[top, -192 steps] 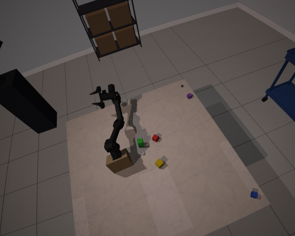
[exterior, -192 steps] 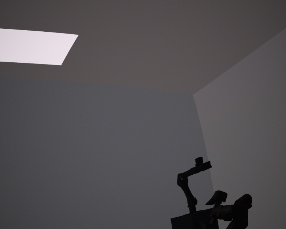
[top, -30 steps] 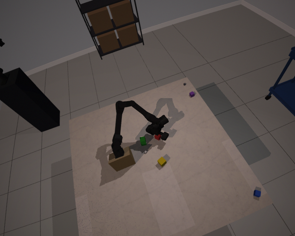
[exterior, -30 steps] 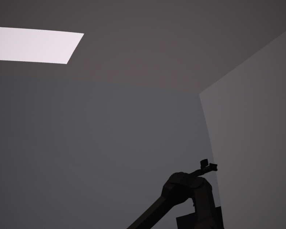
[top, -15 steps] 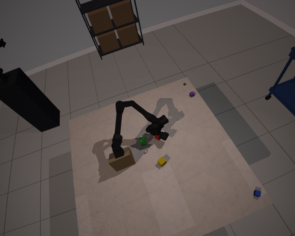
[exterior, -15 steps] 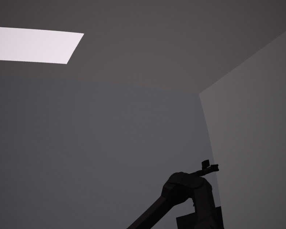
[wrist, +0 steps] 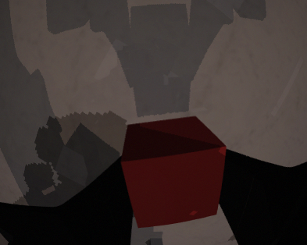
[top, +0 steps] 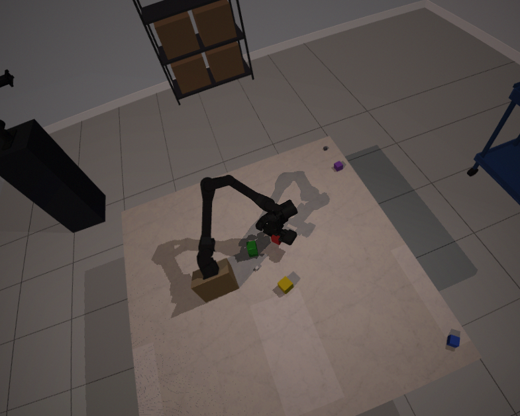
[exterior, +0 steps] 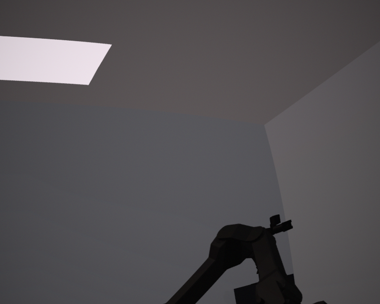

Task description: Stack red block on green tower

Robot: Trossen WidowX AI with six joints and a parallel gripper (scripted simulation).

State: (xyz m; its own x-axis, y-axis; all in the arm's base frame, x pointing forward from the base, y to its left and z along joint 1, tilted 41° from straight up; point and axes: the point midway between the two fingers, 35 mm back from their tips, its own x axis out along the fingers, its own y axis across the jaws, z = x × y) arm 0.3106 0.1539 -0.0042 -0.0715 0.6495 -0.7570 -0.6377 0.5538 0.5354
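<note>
Now: the tiny white piece 14 cm behind my gripper tip, 9 cm to the right of it and 3 cm below it. Round my gripper tip: purple block (45 cm ahead, 31 cm to the left, 2 cm below); then red block (1 cm above); then yellow block (4 cm behind, 22 cm to the right, 1 cm below).
</note>
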